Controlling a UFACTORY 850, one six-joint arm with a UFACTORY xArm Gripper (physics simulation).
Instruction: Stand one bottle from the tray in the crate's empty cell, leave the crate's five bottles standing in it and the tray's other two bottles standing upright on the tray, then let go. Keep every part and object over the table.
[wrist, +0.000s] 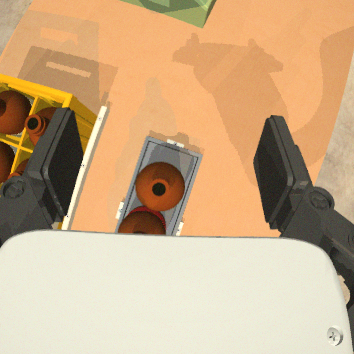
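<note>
The grey tray (184, 159) lies below my gripper, at the middle of the view. One brown bottle (170, 199) stands upright in it, its dark mouth facing up. A second brown bottle (137, 225) with a red band behind it shows in part at the edge of my pale housing, which hides the tray's near end; a third tray bottle cannot be made out. The yellow crate (42, 89) is at the left edge, partly cut off and partly behind a finger. Several brown bottles (15, 112) show in its cells; its empty cell cannot be told. My gripper (168, 132) is wide open and empty, above the tray.
A long white strip (85, 165) runs along the crate's side, between crate and tray. A green faceted object (177, 9) is at the top edge. The orange table (235, 215) carries shadows of the arm and crate; its right edge shows at the right.
</note>
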